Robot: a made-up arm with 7 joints.
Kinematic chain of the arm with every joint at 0, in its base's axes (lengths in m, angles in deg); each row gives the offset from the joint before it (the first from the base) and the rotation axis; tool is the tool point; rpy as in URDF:
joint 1: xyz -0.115 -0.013 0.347 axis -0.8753 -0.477 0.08
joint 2: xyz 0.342 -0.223 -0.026 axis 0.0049 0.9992 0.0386
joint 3: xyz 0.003 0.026 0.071 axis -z
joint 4: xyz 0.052 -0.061 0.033 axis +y
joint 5: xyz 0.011 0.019 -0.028 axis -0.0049 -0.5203 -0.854
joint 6: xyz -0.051 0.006 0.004 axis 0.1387 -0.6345 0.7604
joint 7: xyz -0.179 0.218 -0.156 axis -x
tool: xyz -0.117 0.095 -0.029 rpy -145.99 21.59 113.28
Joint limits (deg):
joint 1: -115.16..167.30
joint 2: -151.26..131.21
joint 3: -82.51..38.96
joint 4: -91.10..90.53
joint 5: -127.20..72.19
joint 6: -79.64..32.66
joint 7: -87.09..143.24
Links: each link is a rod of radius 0.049 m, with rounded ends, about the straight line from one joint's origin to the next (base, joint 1, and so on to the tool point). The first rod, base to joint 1, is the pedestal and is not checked.
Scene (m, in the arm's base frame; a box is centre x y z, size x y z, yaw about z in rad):
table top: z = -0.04
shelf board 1: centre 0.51 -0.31 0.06 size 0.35 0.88 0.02 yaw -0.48
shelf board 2: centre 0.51 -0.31 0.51 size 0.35 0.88 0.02 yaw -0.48
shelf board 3: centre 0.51 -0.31 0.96 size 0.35 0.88 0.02 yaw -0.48
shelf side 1: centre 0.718 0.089 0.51 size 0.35 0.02 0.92 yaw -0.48
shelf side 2: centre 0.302 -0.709 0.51 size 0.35 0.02 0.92 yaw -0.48
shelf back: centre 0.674 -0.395 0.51 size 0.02 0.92 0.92 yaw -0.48
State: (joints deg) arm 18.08 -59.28 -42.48 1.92 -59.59 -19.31 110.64
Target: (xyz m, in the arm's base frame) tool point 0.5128 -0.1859 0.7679
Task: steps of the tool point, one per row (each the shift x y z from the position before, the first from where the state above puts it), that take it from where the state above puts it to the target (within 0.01 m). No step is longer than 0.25 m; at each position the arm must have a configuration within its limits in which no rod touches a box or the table.
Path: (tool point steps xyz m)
1: 0.0410 0.0173 0.1926
2: 0.1262 0.0815 0.1388
3: 0.1652 0.1303 0.0437
4: 0.1443 0.1581 -0.0582

